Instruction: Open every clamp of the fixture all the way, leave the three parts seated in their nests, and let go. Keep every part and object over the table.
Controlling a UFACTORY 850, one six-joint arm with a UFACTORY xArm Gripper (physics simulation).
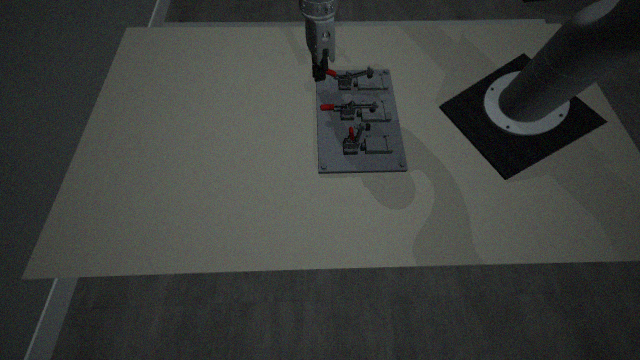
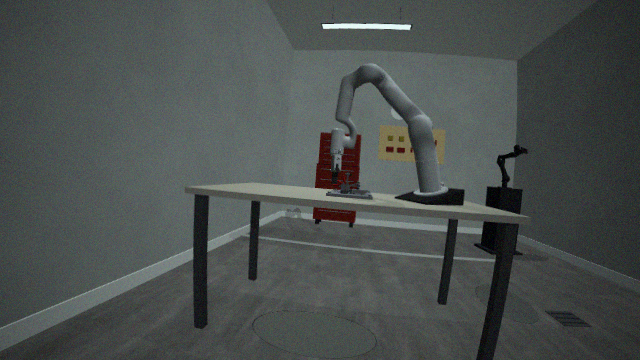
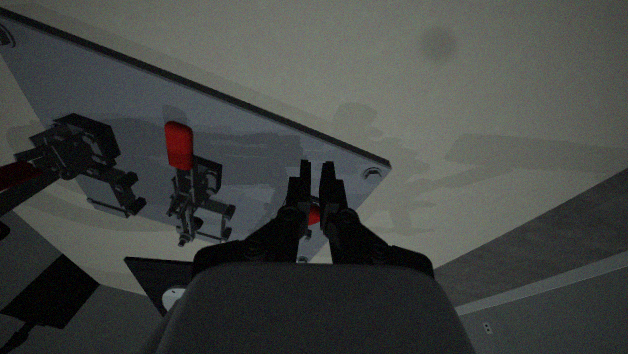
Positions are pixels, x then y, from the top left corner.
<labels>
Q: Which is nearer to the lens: the part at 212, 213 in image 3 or the clamp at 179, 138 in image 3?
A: The clamp.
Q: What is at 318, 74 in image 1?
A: My gripper.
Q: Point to a grey fixture plate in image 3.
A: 59, 73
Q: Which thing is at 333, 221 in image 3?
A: My gripper.
</labels>
